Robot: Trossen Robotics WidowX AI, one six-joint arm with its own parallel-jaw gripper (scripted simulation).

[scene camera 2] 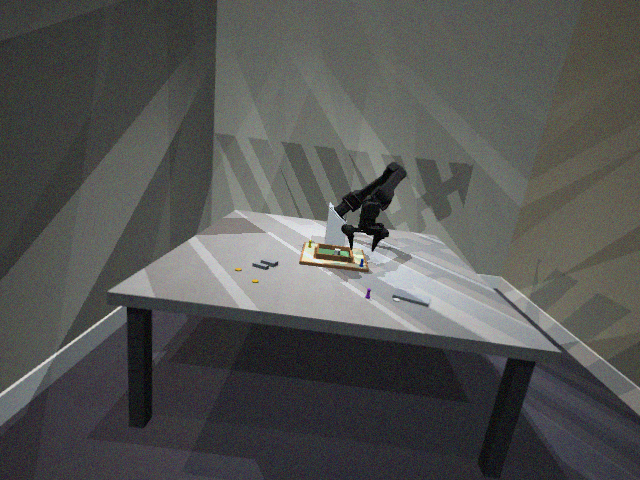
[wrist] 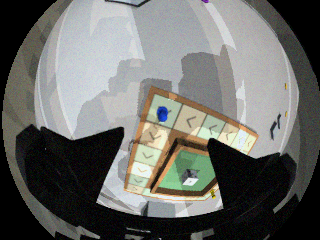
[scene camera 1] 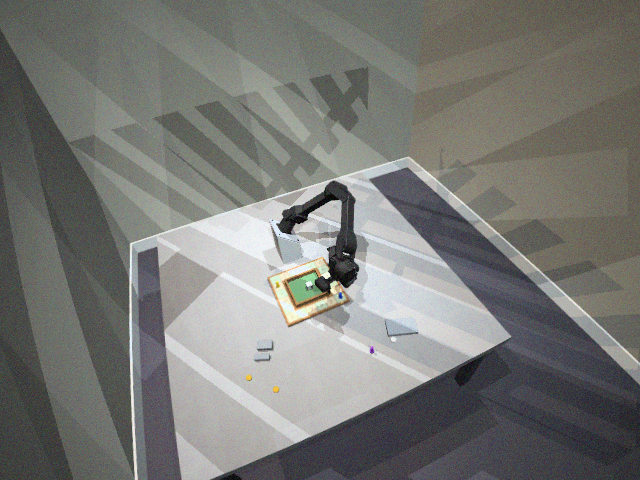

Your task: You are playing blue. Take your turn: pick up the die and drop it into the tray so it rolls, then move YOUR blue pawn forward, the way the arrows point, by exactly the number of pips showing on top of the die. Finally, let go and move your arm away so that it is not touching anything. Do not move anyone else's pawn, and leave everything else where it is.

Scene:
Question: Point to a green tray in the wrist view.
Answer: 202,164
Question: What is my gripper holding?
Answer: Nothing.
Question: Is my gripper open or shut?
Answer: Open.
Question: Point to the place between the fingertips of my gripper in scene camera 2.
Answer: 361,250

